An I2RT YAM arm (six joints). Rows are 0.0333 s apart.
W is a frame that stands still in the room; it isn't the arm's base.
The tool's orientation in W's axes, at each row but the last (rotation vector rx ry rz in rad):
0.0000, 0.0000, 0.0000
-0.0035, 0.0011, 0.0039
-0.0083, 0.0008, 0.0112
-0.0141, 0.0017, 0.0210
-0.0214, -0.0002, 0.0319
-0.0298, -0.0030, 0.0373
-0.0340, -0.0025, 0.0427
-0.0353, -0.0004, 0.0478
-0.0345, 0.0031, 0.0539
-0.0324, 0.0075, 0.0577
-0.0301, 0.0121, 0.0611
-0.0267, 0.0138, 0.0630
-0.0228, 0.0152, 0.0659
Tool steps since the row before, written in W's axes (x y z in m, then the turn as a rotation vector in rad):
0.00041, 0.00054, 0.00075, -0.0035, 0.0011, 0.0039
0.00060, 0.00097, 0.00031, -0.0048, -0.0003, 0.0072
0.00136, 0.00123, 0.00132, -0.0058, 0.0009, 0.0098
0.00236, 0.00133, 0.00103, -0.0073, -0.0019, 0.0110
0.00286, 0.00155, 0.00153, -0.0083, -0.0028, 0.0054
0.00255, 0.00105, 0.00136, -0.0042, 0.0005, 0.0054
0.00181, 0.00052, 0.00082, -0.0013, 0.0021, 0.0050
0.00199, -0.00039, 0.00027, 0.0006, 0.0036, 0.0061
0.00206, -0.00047, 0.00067, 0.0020, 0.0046, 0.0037
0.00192, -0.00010, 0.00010, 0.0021, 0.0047, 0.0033
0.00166, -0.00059, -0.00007, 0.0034, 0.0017, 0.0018
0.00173, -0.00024, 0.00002, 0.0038, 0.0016, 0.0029
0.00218, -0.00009, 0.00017, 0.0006, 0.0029, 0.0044
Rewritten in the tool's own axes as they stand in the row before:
0.00041, 0.00054, 0.00075, -0.0035, 0.0011, 0.0039
0.00060, 0.00097, 0.00031, -0.0048, -0.0003, 0.0072
0.00137, 0.00120, 0.00133, -0.0058, 0.0009, 0.0098
0.00239, 0.00127, 0.00105, -0.0074, -0.0019, 0.0110
0.00291, 0.00142, 0.00156, -0.0084, -0.0026, 0.0053
0.00259, 0.00091, 0.00138, -0.0042, 0.0005, 0.0054
0.00183, 0.00041, 0.00083, -0.0012, 0.0020, 0.0051
0.00197, -0.00049, 0.00025, 0.0008, 0.0033, 0.0062
0.00203, -0.00060, 0.00066, 0.0022, 0.0044, 0.0039
0.00191, -0.00021, 0.00011, 0.0023, 0.0045, 0.0035
0.00162, -0.00069, -0.00007, 0.0035, 0.0014, 0.0019
0.00171, -0.00035, 0.00004, 0.0039, 0.0013, 0.0030
0.00217, -0.00024, 0.00020, 0.0007, 0.0028, 0.0045

